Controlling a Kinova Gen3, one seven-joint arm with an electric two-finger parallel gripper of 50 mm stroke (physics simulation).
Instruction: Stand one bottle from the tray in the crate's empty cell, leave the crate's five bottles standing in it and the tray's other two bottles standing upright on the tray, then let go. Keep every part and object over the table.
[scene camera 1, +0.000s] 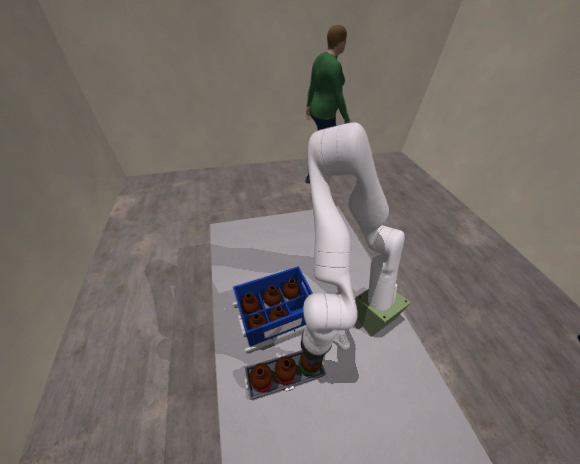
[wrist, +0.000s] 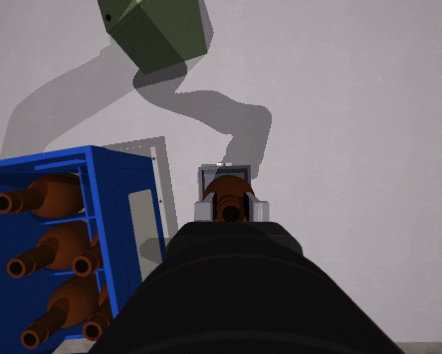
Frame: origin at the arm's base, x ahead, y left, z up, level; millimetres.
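Seen in the pictures: gripper, between the fingertips: (wrist: 230, 202); arm's base, origin of its link: (scene camera 1: 379, 301).
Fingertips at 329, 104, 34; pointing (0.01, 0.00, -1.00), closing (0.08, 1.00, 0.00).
Note:
Pixels of each thing's top centre, then the offset from my fingertips to it, as dx, dy, dz. Level surfaces: height alone.
- brown bottle with a green band, centre of its top: (wrist: 229, 214) (scene camera 1: 314, 353) +8, -2, +22
- grey tray, centre of its top: (wrist: 226, 235) (scene camera 1: 285, 371) +93, -13, -144
- blue crate, centre of its top: (wrist: 35, 274) (scene camera 1: 275, 296) +65, -234, +6
- table, height of its surface: dz -170
My gripper (scene camera 1: 314, 351) (wrist: 230, 202) is shut on the neck of a brown bottle with a green band (scene camera 1: 311, 365) (wrist: 228, 187). This bottle is upright at the right end of the grey tray (scene camera 1: 272, 391) (wrist: 210, 175); whether its base touches the tray I cannot tell. Two brown bottles with red bands (scene camera 1: 260, 378) (scene camera 1: 286, 370) stand upright on the tray to its left. The blue crate (scene camera 1: 256, 336) (wrist: 112, 200) stands behind the tray and holds five upright brown bottles, three in the back row and two in the front row. Its front right cell shows no bottle.
The green robot base block (scene camera 1: 372, 320) (wrist: 170, 30) stands on the table (scene camera 1: 350, 420) right of the crate. The arm reaches over the table beside the crate's right side. A person in a green top (scene camera 1: 327, 82) is on the floor behind the table.

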